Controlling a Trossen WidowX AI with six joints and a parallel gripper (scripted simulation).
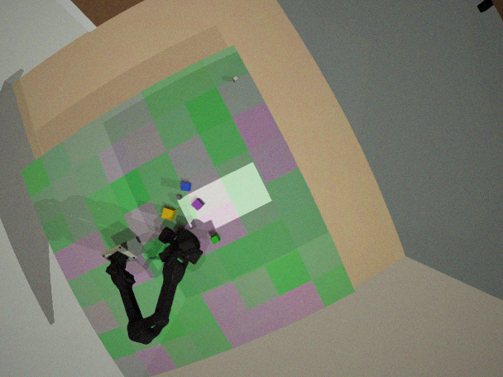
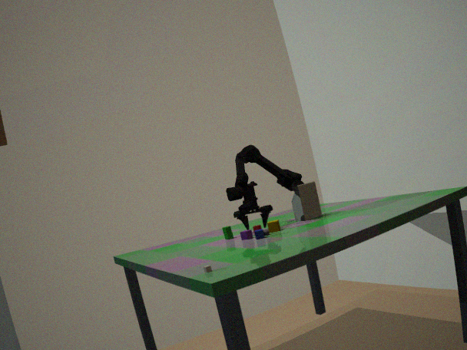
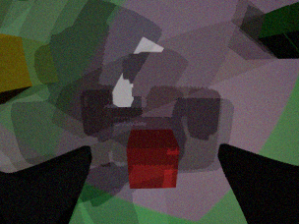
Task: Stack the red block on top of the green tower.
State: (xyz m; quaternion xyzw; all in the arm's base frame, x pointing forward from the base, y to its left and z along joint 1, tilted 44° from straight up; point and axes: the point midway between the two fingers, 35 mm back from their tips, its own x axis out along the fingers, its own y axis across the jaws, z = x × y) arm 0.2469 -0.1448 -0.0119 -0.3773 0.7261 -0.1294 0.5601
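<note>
My gripper tip is right at the red block. Round my gripper tip: yellow block: 1 cm ahead, 14 cm to the left, 1 cm above; then purple block: 14 cm ahead, 11 cm to the left; then blue block: 13 cm ahead, 20 cm to the left.
</note>
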